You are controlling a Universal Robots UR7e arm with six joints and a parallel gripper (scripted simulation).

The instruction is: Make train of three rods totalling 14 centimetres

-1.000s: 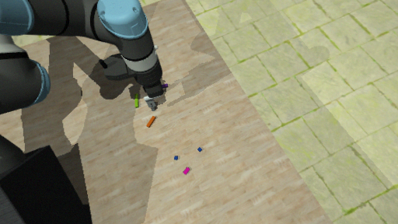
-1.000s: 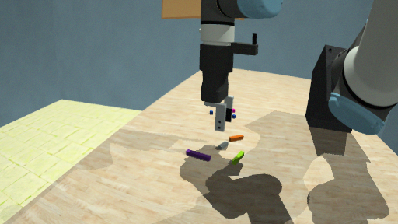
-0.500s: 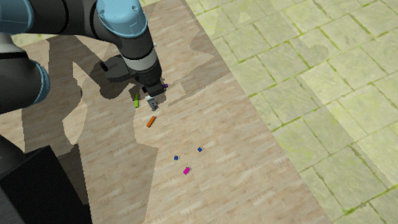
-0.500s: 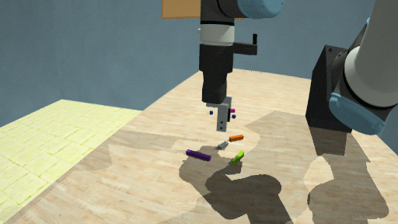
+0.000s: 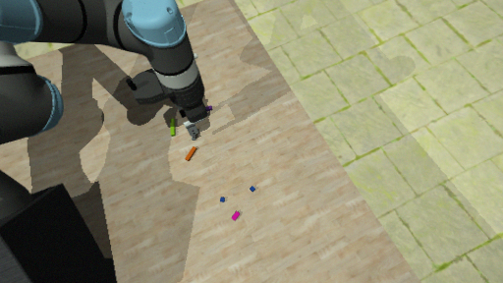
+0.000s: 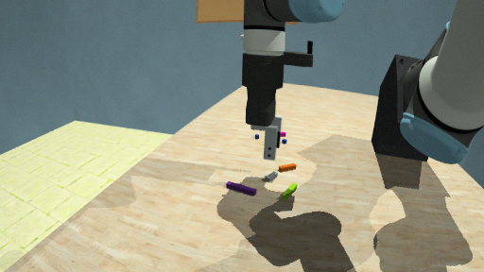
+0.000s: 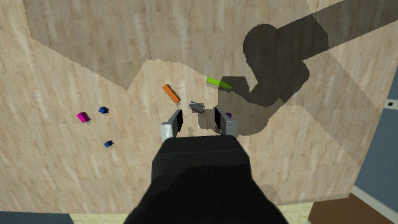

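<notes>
Right now my hand is 70 mm above the grey rod. Round my hand: orange rod 30 mm behind, 50 mm to the right, 70 mm below; lime rod 50 mm behind, 40 mm to the left, 70 mm below; purple rod 50 mm ahead, 60 mm to the left, 70 mm below.
</notes>
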